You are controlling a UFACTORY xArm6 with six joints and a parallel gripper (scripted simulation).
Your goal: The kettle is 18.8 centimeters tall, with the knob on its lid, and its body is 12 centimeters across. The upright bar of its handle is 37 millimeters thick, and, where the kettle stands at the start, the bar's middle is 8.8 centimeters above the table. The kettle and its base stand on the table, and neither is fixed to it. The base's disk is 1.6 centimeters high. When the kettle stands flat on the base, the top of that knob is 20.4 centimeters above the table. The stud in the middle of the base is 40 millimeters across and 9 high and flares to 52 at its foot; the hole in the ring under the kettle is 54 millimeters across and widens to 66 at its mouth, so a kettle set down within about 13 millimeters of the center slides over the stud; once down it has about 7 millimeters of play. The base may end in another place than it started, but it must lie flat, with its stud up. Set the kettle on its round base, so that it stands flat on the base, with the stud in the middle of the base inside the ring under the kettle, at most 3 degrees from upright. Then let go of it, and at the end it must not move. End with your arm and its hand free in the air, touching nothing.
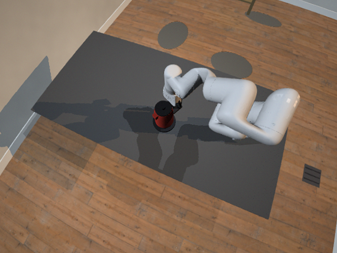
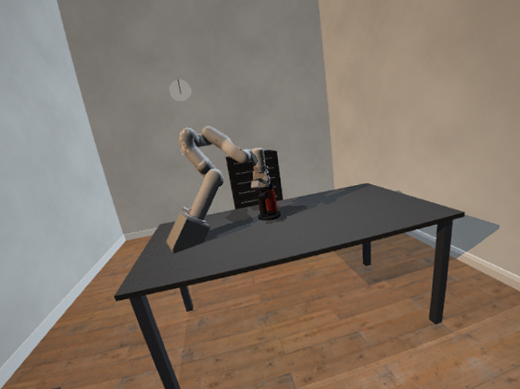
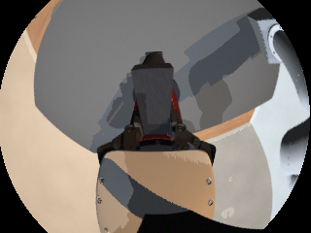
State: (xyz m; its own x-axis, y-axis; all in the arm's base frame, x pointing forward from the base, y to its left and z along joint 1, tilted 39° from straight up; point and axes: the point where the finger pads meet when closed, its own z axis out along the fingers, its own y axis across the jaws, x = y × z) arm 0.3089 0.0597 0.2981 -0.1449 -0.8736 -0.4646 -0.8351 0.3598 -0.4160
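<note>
The red kettle is 5 cm below my hand, 3 cm to the left of it and 1 cm ahead of it. Also, from my hand: round black base: 16 cm below, 7 cm to the left, 1 cm ahead.
</note>
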